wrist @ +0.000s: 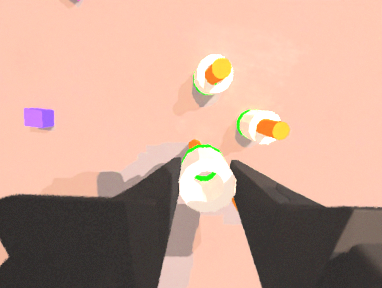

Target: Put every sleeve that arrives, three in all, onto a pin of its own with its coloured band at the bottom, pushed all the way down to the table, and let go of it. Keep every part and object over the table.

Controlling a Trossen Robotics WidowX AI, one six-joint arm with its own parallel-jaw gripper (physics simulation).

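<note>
My gripper [205,165] is shut on a white sleeve [207,192], its open top facing the camera and its green band at the far, lower end. Orange shows past this sleeve, at its upper left and beside the right finger; the sleeve and fingers hide the rest, so I cannot tell how the sleeve stands to any pin there. Ahead, a second white sleeve [200,72] is around an orange pin with a yellow top [221,68], green band low. To the right, a third white sleeve [249,125] is around another such pin [281,130], green band low.
A purple block [39,118] lies on the pink table [115,60] at the left. Part of a magenta object [75,1] shows at the upper left edge. The two sleeved pins stand close beyond the fingertips, ahead and to the right.
</note>
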